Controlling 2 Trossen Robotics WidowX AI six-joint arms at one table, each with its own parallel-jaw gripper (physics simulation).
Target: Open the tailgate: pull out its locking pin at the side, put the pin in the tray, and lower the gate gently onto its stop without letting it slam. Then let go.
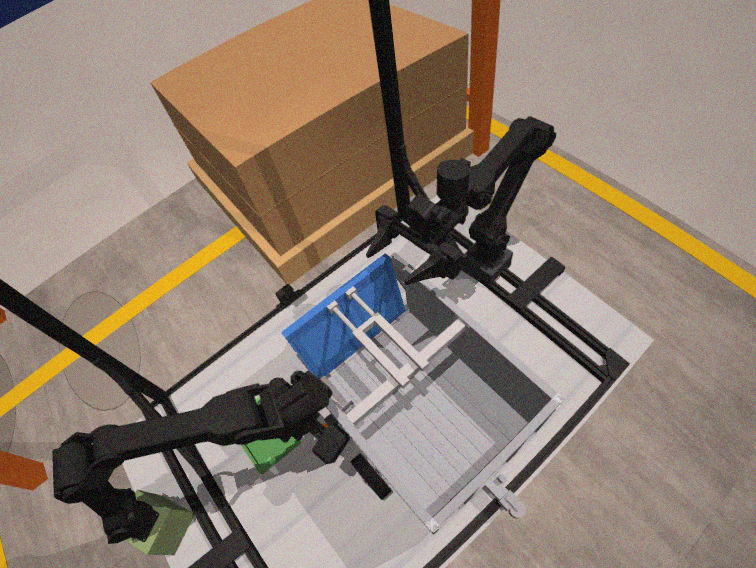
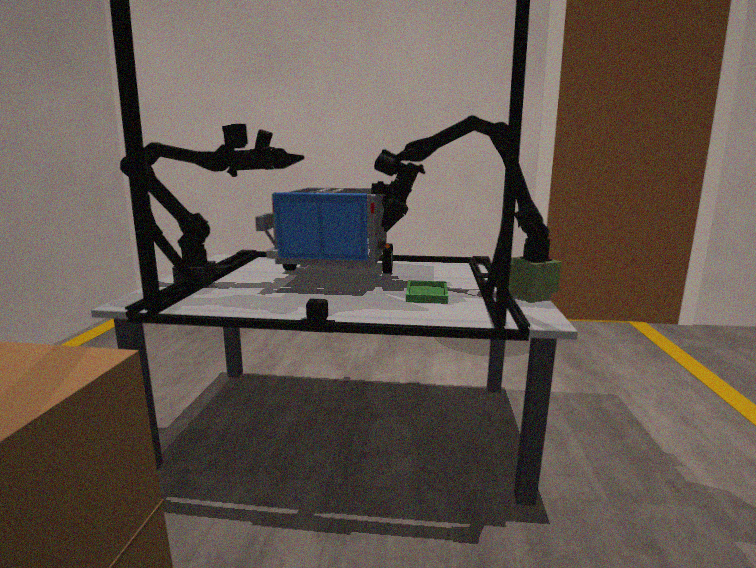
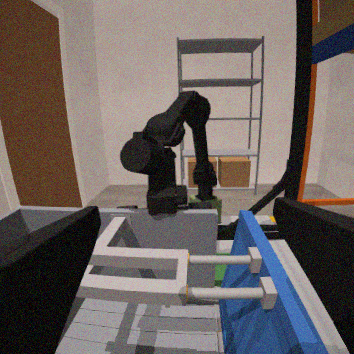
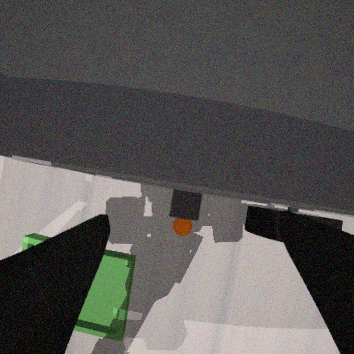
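Pixels of known places: left gripper, fingertip midpoint: point(image 1: 385, 269) point(image 2: 301, 157) point(image 3: 187, 210); right gripper, fingertip midpoint: point(image 1: 324, 417) point(image 2: 383, 229) point(image 4: 194, 221); left arm's base at its link origin: point(image 1: 487, 254) point(image 2: 194, 264); right arm's base at its link origin: point(image 1: 141, 521) point(image 2: 535, 259) point(image 3: 204, 196).
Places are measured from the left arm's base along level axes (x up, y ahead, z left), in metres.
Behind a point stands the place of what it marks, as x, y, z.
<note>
The blue tailgate point(image 1: 323, 348) @(0.121, 0.494, -0.076) point(image 2: 299, 225) @(0.133, 0.349, -0.077) point(image 3: 245, 320) @(0.143, 0.413, -0.069) stands upright across the end of the grey trailer point(image 2: 376, 235) @(0.097, 0.571, -0.024). The pin's round orange head point(image 4: 182, 227) @(0.063, 0.605, 0.027) shows beside a dark block under the trailer's side; its shaft is hidden. The green tray point(image 1: 262, 466) @(-0.040, 0.770, -0.048) point(image 2: 426, 299) @(-0.053, 0.710, -0.192) point(image 4: 130, 285) @(-0.058, 0.712, -0.035) lies on the table and holds no pin in the parts that show. My right gripper point(image 2: 387, 227) @(0.108, 0.594, 0.031) point(image 4: 194, 221) @(0.108, 0.594, 0.031) is open and empty beside the trailer, with the pin head between its fingers' lines but not gripped. My left gripper point(image 1: 389, 268) @(0.325, 0.350, 0.002) point(image 2: 302, 157) @(0.325, 0.350, 0.002) is open and empty above the tailgate's far corner.
A pale frame point(image 1: 420, 359) @(0.225, 0.409, 0.128) point(image 3: 135, 295) @(0.219, 0.393, 0.047) with two rods reaches across the trailer bed to the tailgate's inner face. A black wheel point(image 1: 371, 476) @(0.040, 0.611, 0.166) is at the trailer's side. An olive block point(image 1: 168, 528) @(0.016, 1.001, -0.075) point(image 2: 535, 279) @(0.003, 1.011, -0.179) is at the right arm's base. Black rails point(image 2: 366, 330) @(-0.076, 0.549, -0.372) edge the table.
</note>
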